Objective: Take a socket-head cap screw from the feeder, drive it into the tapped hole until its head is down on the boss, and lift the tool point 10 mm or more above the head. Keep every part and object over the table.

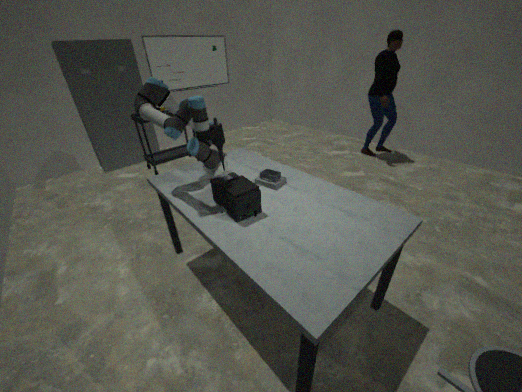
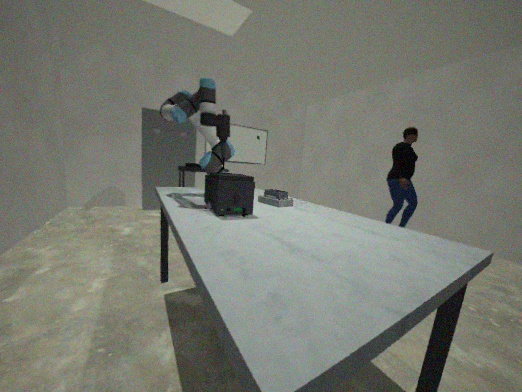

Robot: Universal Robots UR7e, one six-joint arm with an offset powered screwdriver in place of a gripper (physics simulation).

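Observation:
The screwdriver tool hangs upright from the arm, its thin tip low near the far end of the black box. The black box, which looks like the screw feeder, stands on the table. Whether the tip touches anything or carries a screw is too small to tell. A dark grey block sits on a lighter grey base, to the right of the box. The tapped hole, its boss and the screws cannot be made out.
The arm's base is at the far end of the table, behind the box. A dark trolley stands behind the arm. A person stands on the floor to the right, away from the table. A door and a whiteboard are behind.

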